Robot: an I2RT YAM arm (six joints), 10 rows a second.
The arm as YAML. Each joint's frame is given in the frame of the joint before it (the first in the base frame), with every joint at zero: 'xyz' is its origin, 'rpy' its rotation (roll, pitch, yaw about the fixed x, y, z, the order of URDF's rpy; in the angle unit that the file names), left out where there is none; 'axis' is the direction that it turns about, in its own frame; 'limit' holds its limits. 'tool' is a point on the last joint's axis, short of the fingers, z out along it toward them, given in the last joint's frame.
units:
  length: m
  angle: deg
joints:
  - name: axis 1
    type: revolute
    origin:
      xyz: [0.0, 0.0, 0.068]
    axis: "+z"
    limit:
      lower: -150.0
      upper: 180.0
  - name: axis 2
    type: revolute
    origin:
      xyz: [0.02, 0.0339, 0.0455]
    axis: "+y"
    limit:
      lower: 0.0
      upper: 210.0
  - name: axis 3
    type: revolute
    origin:
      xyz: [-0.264, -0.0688, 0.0]
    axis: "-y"
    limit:
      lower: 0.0
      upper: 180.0
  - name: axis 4
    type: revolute
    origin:
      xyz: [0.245, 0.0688, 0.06]
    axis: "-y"
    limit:
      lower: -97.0
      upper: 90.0
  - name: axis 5
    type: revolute
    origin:
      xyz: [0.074, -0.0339, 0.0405]
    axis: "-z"
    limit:
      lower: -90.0
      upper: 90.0
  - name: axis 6
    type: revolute
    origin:
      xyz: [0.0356, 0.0, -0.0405]
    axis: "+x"
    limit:
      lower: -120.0
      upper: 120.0
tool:
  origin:
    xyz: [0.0, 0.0, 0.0]
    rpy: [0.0, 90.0, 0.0]
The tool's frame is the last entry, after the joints.
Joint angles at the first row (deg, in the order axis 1, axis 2, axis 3, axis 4, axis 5, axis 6):
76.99 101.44 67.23 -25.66 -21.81 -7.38
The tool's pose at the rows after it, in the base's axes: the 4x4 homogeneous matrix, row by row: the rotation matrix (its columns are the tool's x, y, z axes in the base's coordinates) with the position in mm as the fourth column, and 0 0 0 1 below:
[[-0.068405, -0.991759, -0.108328, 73.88], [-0.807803, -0.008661, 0.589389, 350.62], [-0.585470, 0.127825, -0.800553, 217.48], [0, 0, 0, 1]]
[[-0.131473, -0.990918, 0.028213, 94.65], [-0.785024, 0.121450, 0.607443, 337.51], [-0.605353, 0.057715, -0.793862, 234.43], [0, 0, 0, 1]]
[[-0.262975, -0.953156, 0.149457, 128.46], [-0.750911, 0.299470, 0.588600, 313.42], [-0.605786, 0.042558, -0.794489, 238.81], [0, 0, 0, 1]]
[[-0.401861, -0.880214, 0.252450, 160.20], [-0.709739, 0.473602, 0.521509, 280.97], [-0.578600, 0.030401, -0.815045, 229.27], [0, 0, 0, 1]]
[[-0.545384, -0.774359, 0.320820, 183.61], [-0.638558, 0.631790, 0.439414, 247.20], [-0.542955, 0.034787, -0.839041, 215.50], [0, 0, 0, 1]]
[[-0.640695, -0.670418, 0.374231, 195.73], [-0.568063, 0.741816, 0.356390, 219.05], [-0.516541, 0.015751, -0.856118, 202.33], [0, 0, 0, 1]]
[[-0.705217, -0.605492, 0.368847, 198.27], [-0.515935, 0.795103, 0.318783, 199.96], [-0.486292, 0.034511, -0.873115, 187.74], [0, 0, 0, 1]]
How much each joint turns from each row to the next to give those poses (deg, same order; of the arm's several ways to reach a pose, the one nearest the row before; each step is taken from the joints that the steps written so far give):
-0.26 -4.04 0.71 -0.44 7.88 0.35
-3.24 -3.25 -0.09 -0.97 5.56 1.40
-6.32 -2.90 -2.10 -0.35 3.17 2.81
-7.12 -2.39 -4.13 0.00 2.81 2.47
-6.68 -1.93 -4.48 0.17 2.12 3.60
-4.84 -1.67 -4.22 0.61 2.81 2.72
-3.00 -0.97 -3.96 1.06 -0.25 2.19

